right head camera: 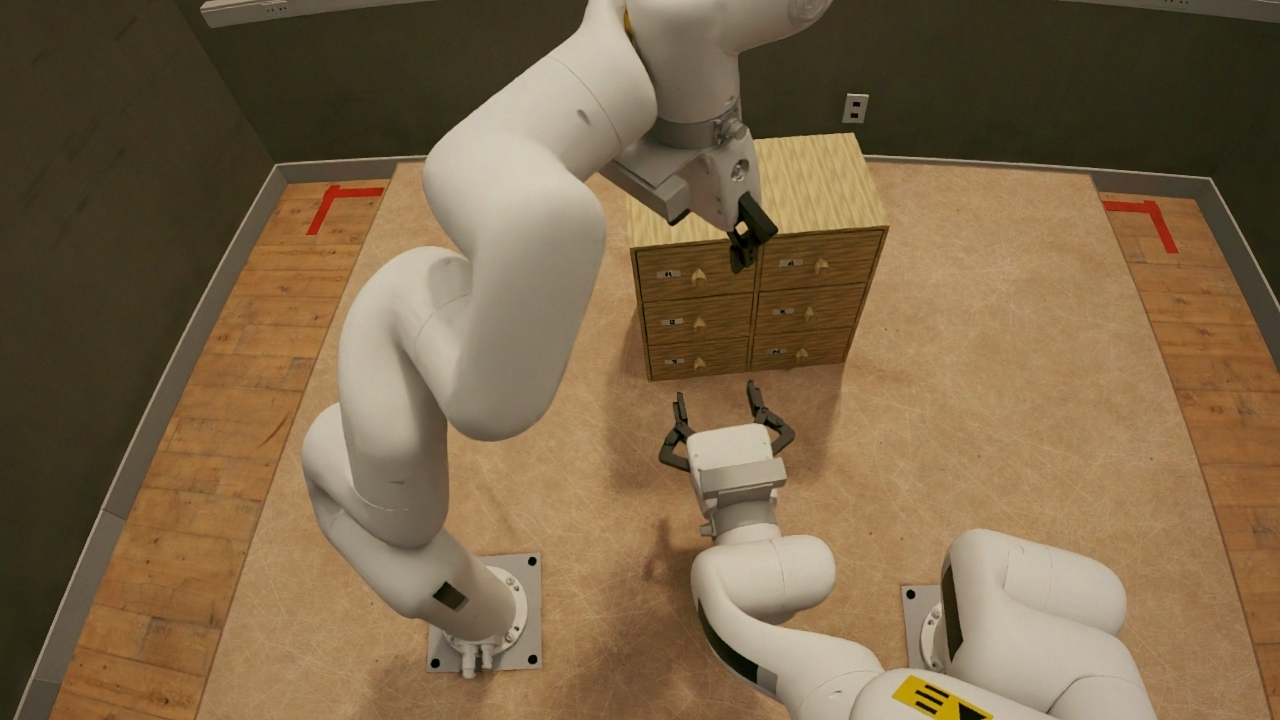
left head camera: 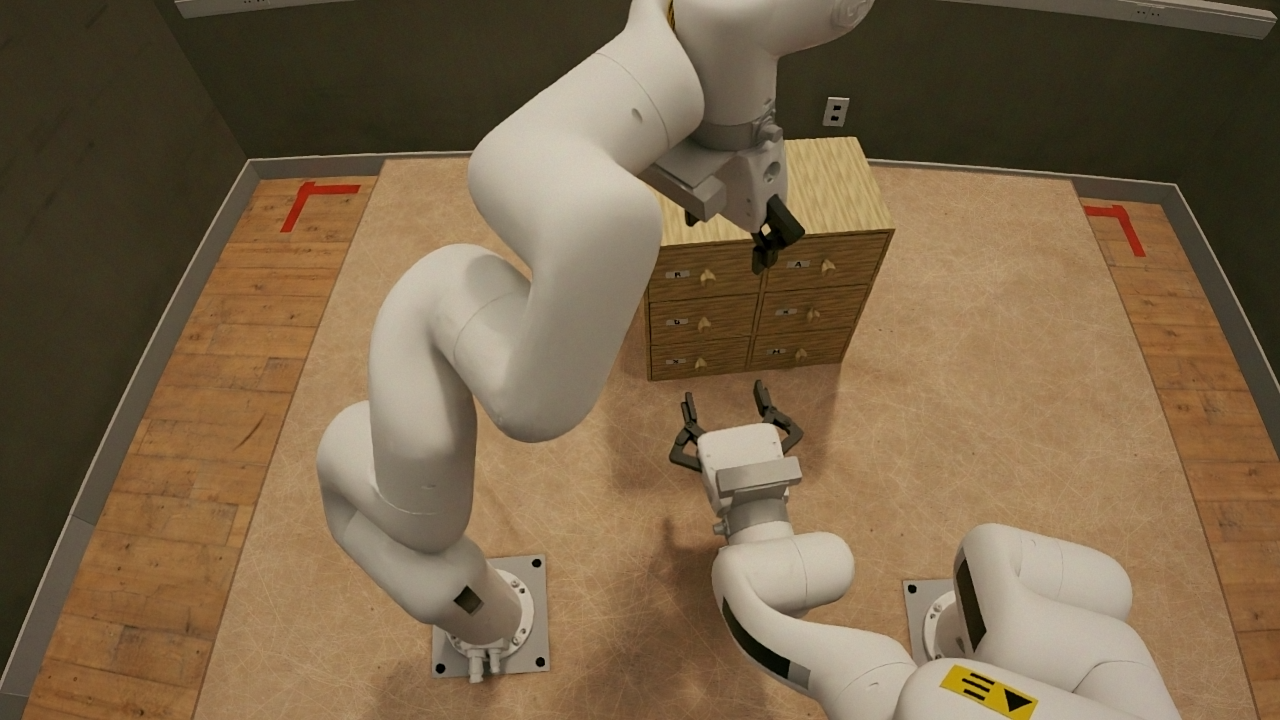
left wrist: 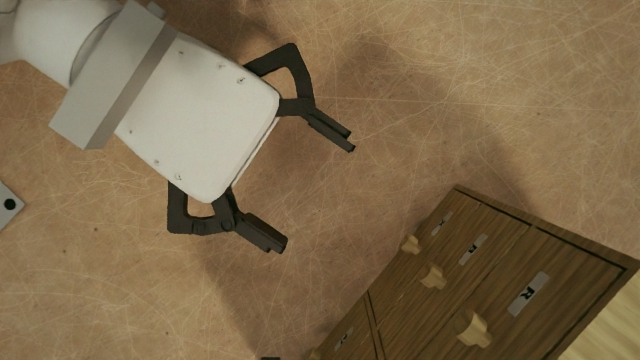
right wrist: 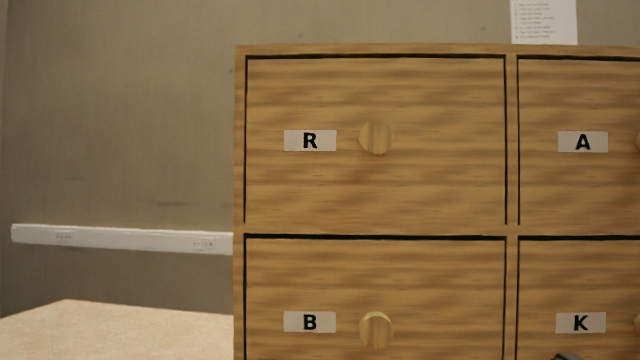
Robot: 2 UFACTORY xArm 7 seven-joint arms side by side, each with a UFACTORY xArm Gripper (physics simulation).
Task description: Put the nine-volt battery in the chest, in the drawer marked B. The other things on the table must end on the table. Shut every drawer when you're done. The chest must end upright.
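Places are measured from the left arm's base along level axes (x ahead, y left, z up), in centimetres.
Where they show: left gripper, fingertip midpoint: [right head camera: 711, 240] [left head camera: 730, 241]; right gripper, fingertip midpoint: [right head camera: 714, 391] [left head camera: 722, 391] [left wrist: 318, 198]; left arm's base at its link origin: [right head camera: 484, 611] [left head camera: 489, 615].
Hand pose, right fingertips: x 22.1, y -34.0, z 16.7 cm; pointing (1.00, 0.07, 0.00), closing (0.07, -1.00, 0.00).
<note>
Each offset is from my right fingertips to the top centre of the thing.
The wooden chest {dx +21.0, dy -7.2, dz +15.1 cm} [left head camera: 832, 183] [right head camera: 819, 179] [right wrist: 512, 150] stands upright at the back with six drawers, and their fronts look flush. Drawer B {dx +19.9, dy +0.7, dz +3.8 cm} [left head camera: 732, 319] [right head camera: 729, 319] [left wrist: 452, 267] [right wrist: 435, 300], middle left under drawer R {dx +19.9, dy +0.7, dz +14.2 cm} [right wrist: 435, 190], is shut. The nine-volt battery does not show in any view. My right gripper [left head camera: 724, 392] [right head camera: 715, 392] [left wrist: 318, 198] is open and empty, pointing at the chest a short way in front of it. My left gripper [left head camera: 726, 240] [right head camera: 709, 240] points down above the chest's front top edge; its fingers look apart and empty, partly hidden by its own camera.
The left arm [left head camera: 572, 286] [right head camera: 528, 286] reaches over the table's left side and hides part of the chest's top. The right arm [left head camera: 787, 573] [right head camera: 769, 573] comes in low from the front right. Walls stand behind and at the left.
</note>
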